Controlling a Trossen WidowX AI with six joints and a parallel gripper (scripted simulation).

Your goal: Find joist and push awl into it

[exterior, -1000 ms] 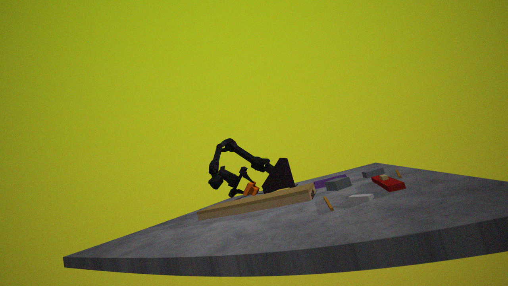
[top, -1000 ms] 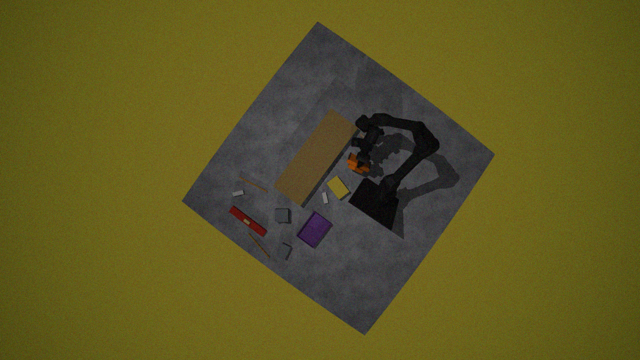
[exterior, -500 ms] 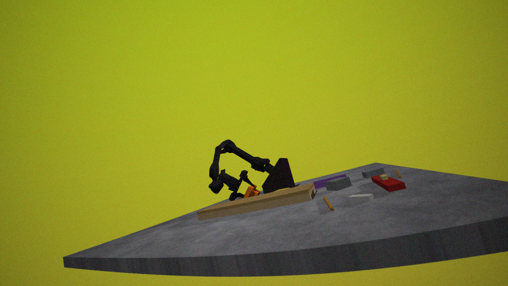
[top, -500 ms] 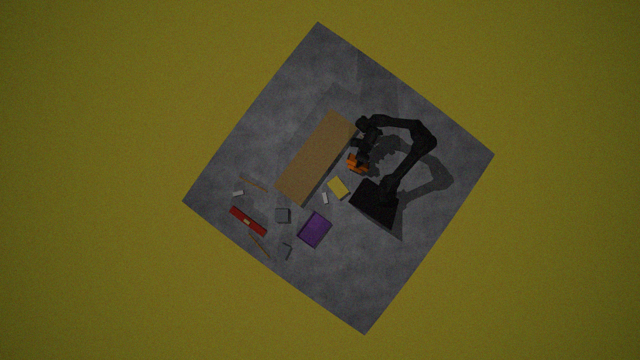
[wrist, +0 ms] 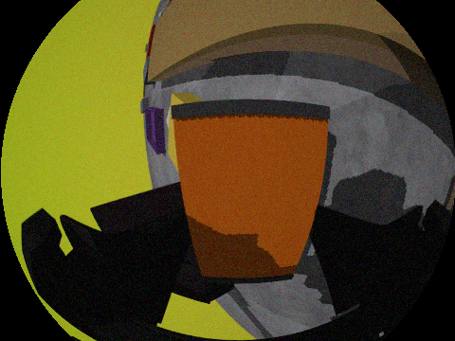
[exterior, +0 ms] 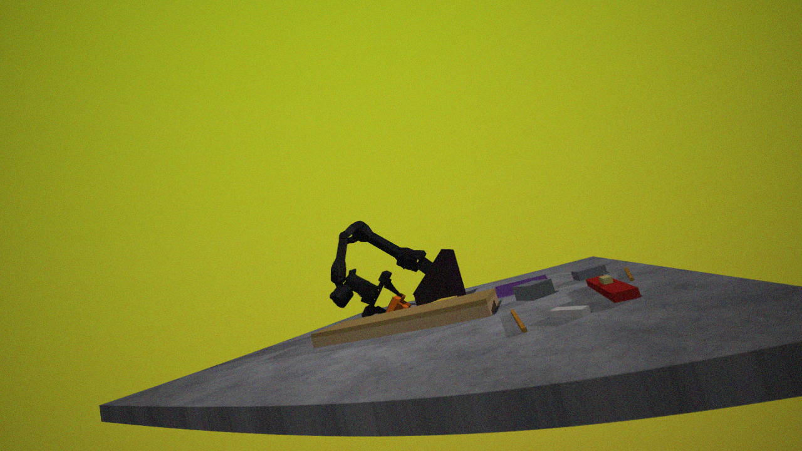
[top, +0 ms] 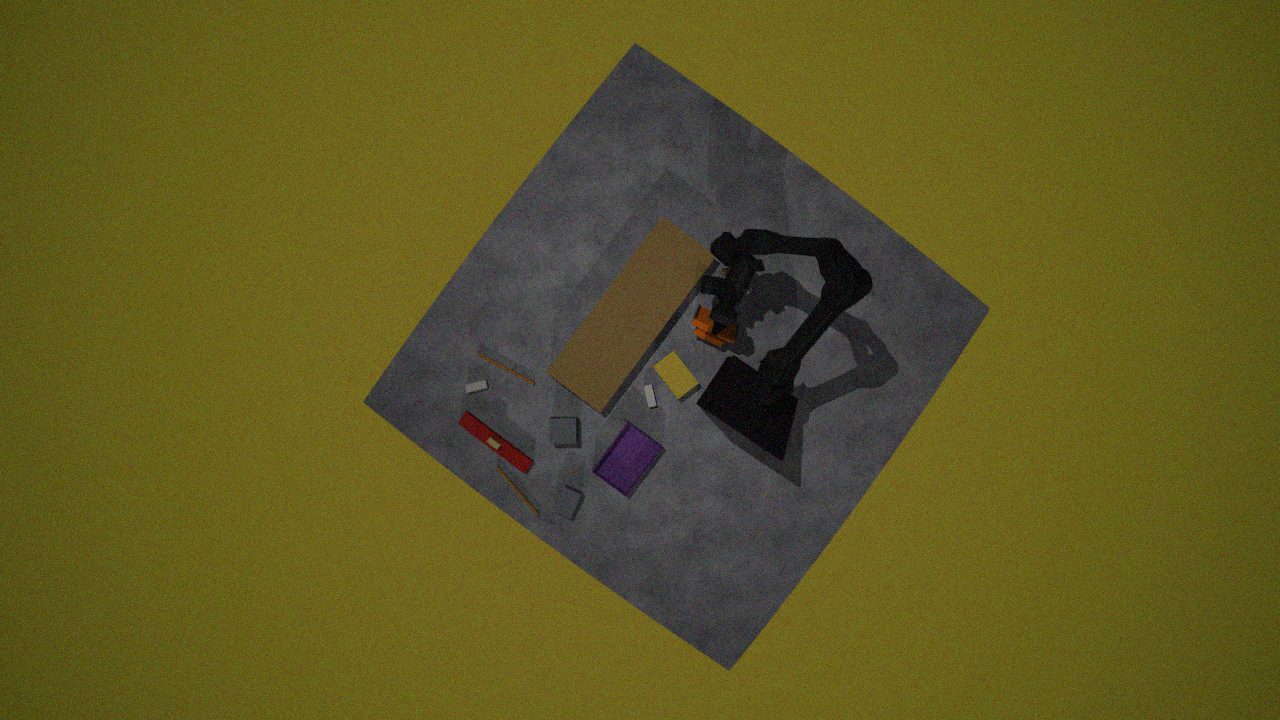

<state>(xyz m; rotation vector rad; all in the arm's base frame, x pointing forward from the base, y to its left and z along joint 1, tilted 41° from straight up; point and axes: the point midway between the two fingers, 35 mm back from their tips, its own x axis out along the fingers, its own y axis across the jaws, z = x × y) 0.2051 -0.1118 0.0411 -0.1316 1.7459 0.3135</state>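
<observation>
Now: gripper tip 2 cm past the orange stud finder, 1 cm to the right of it and 2 cm above it. The rest, counted from my gripper tip: awl 2 cm ahead, 14 cm to the right, 4 cm below; then yellow block 1 cm behind, 16 cm to the left, 3 cm below; then purple tray 6 cm behind, 42 cm to the left, 3 cm below.
</observation>
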